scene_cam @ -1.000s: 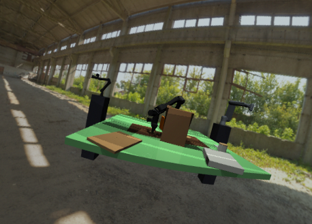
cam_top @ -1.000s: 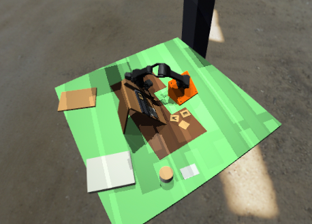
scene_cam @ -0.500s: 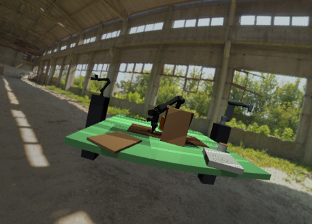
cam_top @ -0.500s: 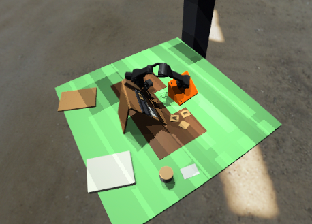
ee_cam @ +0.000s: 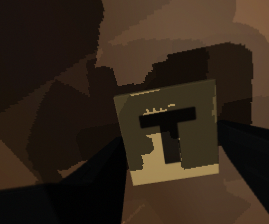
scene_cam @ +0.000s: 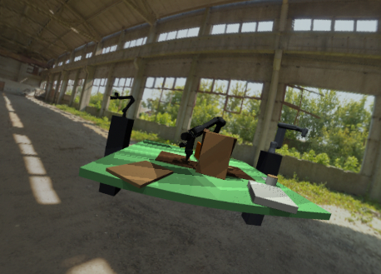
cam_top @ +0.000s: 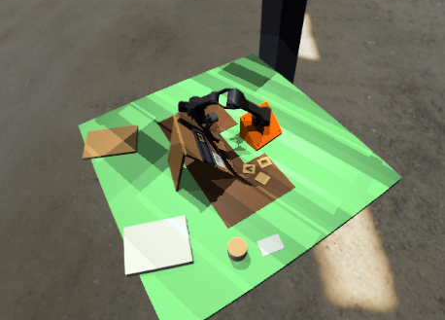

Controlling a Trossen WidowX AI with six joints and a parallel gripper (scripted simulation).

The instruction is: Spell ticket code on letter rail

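Now: gripper tip 260 mm to the right of the white ticket, 90 mm below it and 40 mm short of it. Also, from my gripper tip: brown mat: 160 mm to the left, 60 mm behind, 10 mm below; white slab: 470 mm to the left, 460 mm ahead; tan flat panel: 470 mm ahead, 220 mm to the right, 10 mm below.
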